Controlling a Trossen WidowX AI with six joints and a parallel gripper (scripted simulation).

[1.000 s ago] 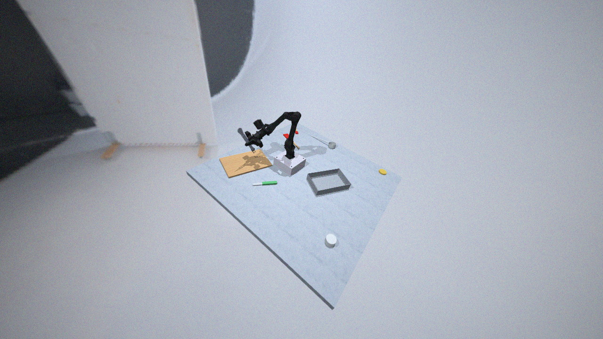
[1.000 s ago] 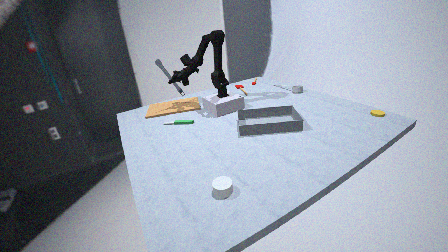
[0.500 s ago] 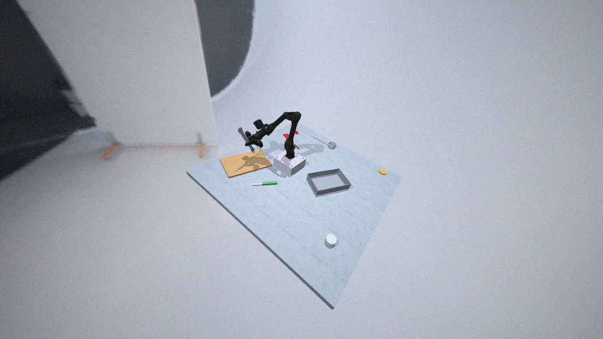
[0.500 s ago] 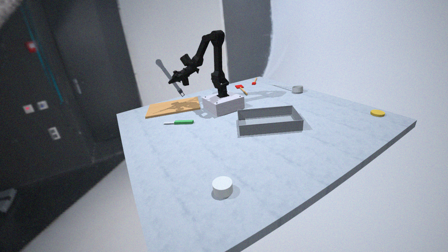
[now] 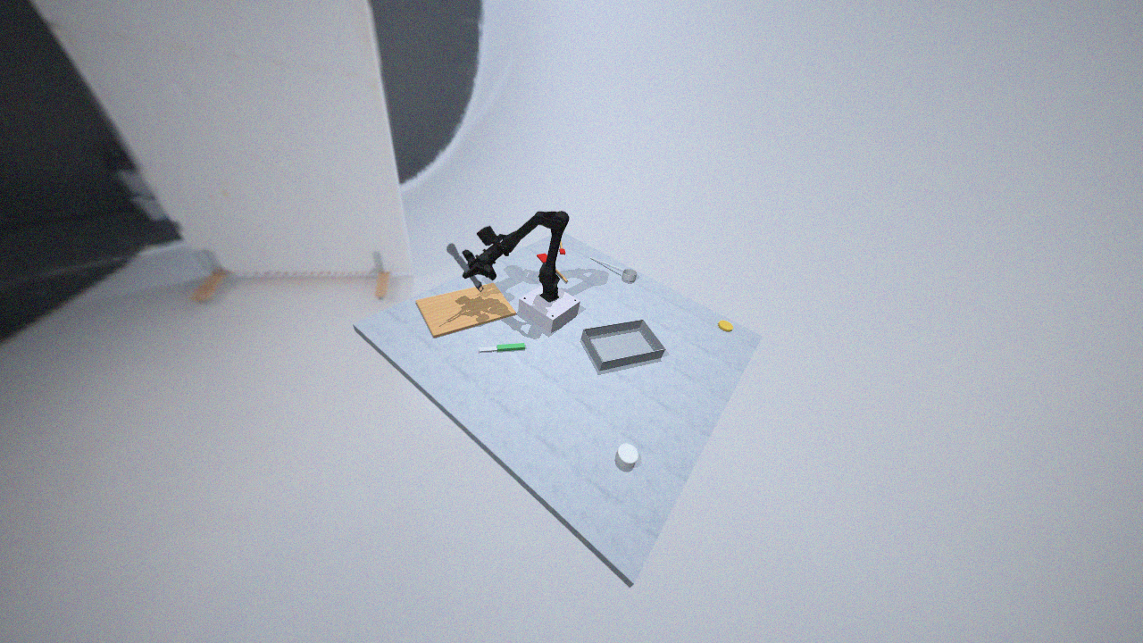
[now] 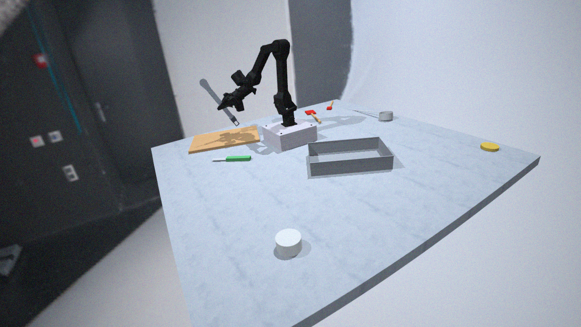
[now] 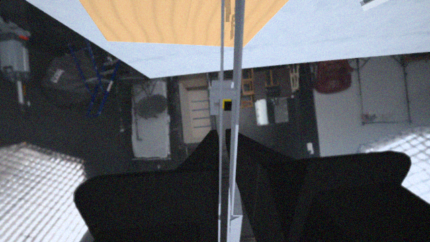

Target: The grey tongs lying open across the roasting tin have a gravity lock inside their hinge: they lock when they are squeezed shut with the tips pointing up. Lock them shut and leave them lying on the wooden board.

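The wooden board lies 160 mm below my gripper tip and 10 mm ahead of it. The rest, counted from my gripper tip: white cylinder (910 mm ahead, 150 mm below); then red hammer (560 mm to the left, 160 mm below, 50 mm behind); then grey roasting tin (590 mm ahead, 390 mm to the left, 140 mm below).
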